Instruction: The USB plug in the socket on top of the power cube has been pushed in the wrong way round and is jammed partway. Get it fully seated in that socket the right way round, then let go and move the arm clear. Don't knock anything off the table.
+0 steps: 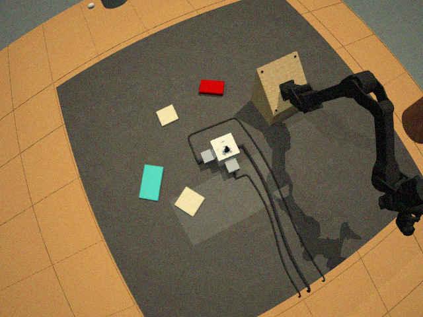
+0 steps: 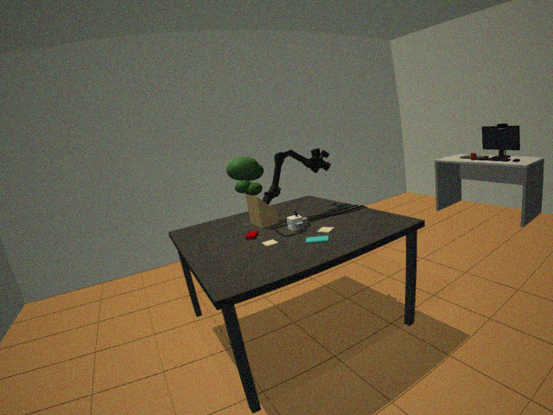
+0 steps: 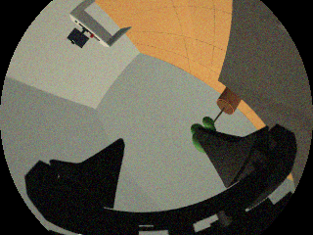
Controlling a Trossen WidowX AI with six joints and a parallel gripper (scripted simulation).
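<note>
Now: gripper tip 43 cm short of the dark USB plug, 52 cm to the left of it and 24 cm above it. From my gripper tip the other things lie so: red block 35 cm ahead, 80 cm to the right, 33 cm below; then cream tile 62 cm ahead, 44 cm to the right, 33 cm below; then teal block 72 cm ahead, 56 cm to the right, 33 cm below.
</note>
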